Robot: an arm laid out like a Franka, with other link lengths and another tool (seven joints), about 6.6 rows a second.
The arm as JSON. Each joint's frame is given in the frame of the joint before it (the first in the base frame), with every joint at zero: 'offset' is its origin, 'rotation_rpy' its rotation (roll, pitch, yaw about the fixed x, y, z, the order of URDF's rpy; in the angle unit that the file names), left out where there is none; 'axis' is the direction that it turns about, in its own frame. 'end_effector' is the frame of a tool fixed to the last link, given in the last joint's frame.
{
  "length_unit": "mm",
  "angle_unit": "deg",
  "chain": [
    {
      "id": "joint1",
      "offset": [
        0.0,
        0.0,
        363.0
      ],
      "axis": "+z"
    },
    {
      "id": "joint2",
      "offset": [
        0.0,
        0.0,
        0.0
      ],
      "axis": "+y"
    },
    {
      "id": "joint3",
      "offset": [
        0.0,
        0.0,
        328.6
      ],
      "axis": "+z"
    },
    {
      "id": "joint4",
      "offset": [
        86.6,
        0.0,
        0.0
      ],
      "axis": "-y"
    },
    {
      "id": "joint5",
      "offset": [
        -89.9,
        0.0,
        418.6
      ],
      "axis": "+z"
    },
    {
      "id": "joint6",
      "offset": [
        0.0,
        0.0,
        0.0
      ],
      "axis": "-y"
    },
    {
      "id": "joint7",
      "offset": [
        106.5,
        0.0,
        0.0
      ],
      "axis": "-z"
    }
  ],
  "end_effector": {
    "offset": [
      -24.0,
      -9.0,
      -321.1
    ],
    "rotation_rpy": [
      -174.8,
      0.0,
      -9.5
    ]
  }
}
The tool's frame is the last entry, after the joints.
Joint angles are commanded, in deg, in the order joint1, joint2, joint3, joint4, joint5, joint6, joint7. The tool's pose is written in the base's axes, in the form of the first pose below.
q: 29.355 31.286 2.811 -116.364 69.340 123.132 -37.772
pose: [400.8 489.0 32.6], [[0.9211 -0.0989 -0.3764], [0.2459 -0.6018 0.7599], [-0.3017 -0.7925 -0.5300]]
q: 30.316 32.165 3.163 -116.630 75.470 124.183 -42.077
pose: [399.0 509.2 29.7], [[0.9339 -0.1059 -0.3415], [0.2304 -0.5522 0.8012], [-0.2734 -0.8270 -0.4913]]
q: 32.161 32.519 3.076 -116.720 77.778 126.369 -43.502
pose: [395.4 520.8 23.0], [[0.9423 -0.0903 -0.3222], [0.2218 -0.5525 0.8034], [-0.2506 -0.8286 -0.5007]]
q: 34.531 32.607 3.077 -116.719 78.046 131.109 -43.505
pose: [396.4 526.9 10.7], [[0.9551 -0.0511 -0.2918], [0.2070 -0.5896 0.7807], [-0.2119 -0.8060 -0.5526]]
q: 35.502 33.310 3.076 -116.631 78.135 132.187 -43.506
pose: [390.0 529.3 1.3], [[0.9545 -0.0448 -0.2947], [0.2094 -0.6027 0.7700], [-0.2121 -0.7967 -0.5659]]
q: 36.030 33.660 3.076 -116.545 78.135 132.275 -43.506
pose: [384.5 532.0 -2.2], [[0.9522 -0.0419 -0.3027], [0.2167 -0.6058 0.7655], [-0.2155 -0.7945 -0.5677]]
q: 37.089 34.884 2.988 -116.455 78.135 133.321 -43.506
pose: [375.0 531.7 -17.4], [[0.9497 -0.0391 -0.3107], [0.2197 -0.6237 0.7501], [-0.2231 -0.7807 -0.5838]]
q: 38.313 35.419 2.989 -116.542 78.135 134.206 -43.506
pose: [364.3 534.8 -25.7], [[0.9470 -0.0284 -0.3199], [0.2298 -0.6358 0.7369], [-0.2243 -0.7713 -0.5956]]
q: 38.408 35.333 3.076 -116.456 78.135 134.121 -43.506
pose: [363.3 537.3 -23.8], [[0.9464 -0.0256 -0.3221], [0.2339 -0.6333 0.7377], [-0.2229 -0.7735 -0.5933]]
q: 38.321 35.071 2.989 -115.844 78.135 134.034 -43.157
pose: [370.9 541.5 -16.9], [[0.9494 -0.0242 -0.3132], [0.2296 -0.6269 0.7445], [-0.2144 -0.7787 -0.5896]]
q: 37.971 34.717 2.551 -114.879 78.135 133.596 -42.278
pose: [385.9 544.5 -6.2], [[0.9546 -0.0326 -0.2962], [0.2136 -0.6181 0.7565], [-0.2078 -0.7854 -0.5830]]
